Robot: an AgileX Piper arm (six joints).
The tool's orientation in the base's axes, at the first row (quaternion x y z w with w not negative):
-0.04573, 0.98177, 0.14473, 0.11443
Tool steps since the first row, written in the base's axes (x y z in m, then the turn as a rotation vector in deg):
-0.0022, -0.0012, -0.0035, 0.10, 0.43, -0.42
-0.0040, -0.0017, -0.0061, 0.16, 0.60, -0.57
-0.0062, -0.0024, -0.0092, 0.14, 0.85, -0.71
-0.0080, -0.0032, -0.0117, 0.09, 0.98, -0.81
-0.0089, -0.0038, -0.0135, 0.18, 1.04, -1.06
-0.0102, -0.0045, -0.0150, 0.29, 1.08, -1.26
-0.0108, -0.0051, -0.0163, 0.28, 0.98, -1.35
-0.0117, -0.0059, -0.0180, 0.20, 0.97, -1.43
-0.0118, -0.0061, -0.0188, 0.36, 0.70, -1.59
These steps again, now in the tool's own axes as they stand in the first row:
0.0030, -0.0018, 0.0024, -0.02, 0.28, 0.54
0.0054, -0.0028, 0.0043, -0.05, 0.40, 0.74
0.0083, -0.0040, 0.0066, -0.01, 0.60, 0.94
0.0107, -0.0053, 0.0083, 0.05, 0.70, 1.06
0.0121, -0.0062, 0.0096, 0.02, 0.68, 1.33
0.0137, -0.0071, 0.0105, -0.04, 0.65, 1.55
0.0146, -0.0080, 0.0114, -0.01, 0.53, 1.61
0.0160, -0.0091, 0.0126, 0.09, 0.51, 1.66
0.0163, -0.0095, 0.0132, -0.01, 0.19, 1.76

